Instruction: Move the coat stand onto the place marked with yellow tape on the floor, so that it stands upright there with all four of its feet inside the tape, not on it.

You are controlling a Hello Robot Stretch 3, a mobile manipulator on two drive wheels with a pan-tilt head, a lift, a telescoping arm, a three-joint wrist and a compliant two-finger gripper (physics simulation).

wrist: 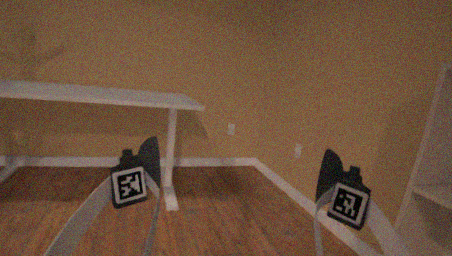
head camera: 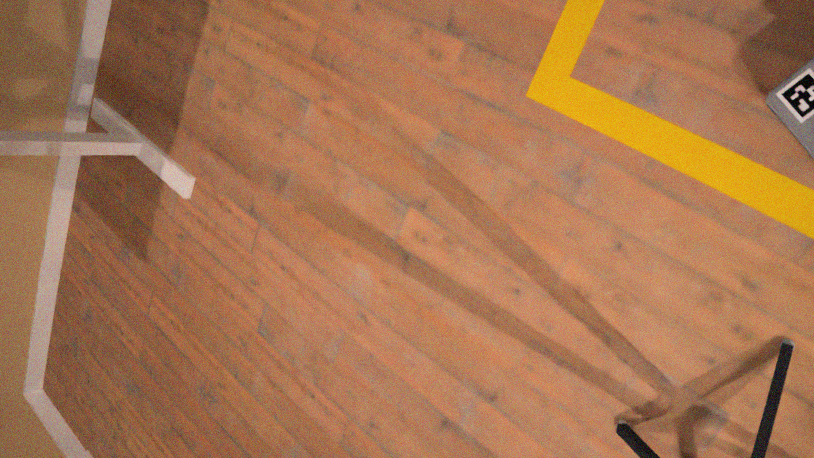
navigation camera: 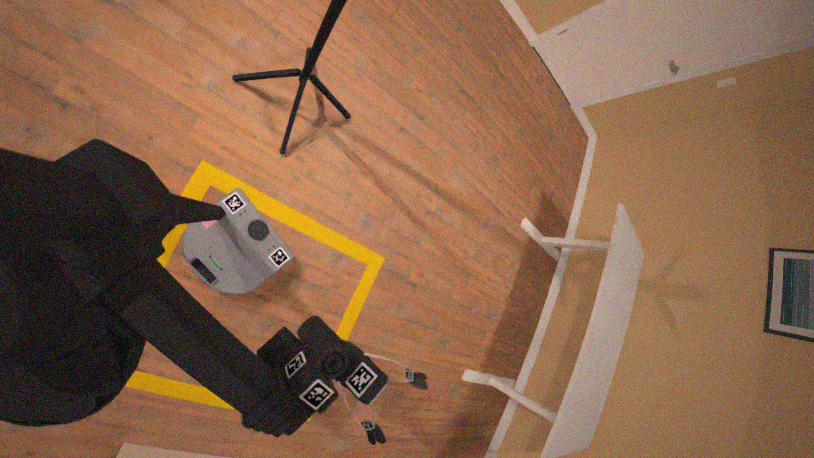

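Note:
The black coat stand stands upright at the top of the navigation view, its feet on the floor outside the yellow tape; its upper part is out of view. In the head view parts of its legs show at the bottom right. The yellow tape marks a four-sided place; my arm and body hide part of it. My gripper is open and empty, its fingers wide apart. It is beyond the tape's lower right side in the navigation view, far from the stand, pointing towards the white table's side.
My grey base is over the taped place, close to the tape side facing the stand. A white table stands by the wall. A white door is at the top right. White furniture stands at the right.

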